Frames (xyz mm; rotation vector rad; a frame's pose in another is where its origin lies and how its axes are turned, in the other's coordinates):
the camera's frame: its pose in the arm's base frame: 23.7 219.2 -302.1 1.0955 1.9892 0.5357
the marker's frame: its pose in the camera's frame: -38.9 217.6 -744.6 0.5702 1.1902 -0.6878
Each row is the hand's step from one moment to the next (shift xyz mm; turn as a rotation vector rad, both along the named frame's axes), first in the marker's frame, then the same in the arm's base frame.
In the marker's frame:
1: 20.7 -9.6 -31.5 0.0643 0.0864 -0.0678
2: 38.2 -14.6 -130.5 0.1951 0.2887 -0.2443
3: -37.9 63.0 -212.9 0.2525 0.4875 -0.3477
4: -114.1 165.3 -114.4 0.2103 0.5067 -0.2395
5: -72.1 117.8 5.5 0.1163 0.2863 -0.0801
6: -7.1 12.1 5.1 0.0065 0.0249 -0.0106
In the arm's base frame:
1: -9.6 -12.0 35.7 -0.0239 0.0814 0.0949
2: 7.9 -29.6 133.3 -0.0555 0.2676 0.3262
3: 118.0 27.7 189.9 -0.0449 0.4539 0.4629
4: 168.7 135.5 81.3 -0.0407 0.4844 0.3493
5: 81.4 110.0 -19.3 -0.0399 0.2814 0.1453
6: 6.5 12.0 -6.1 0.0011 0.0236 0.0147

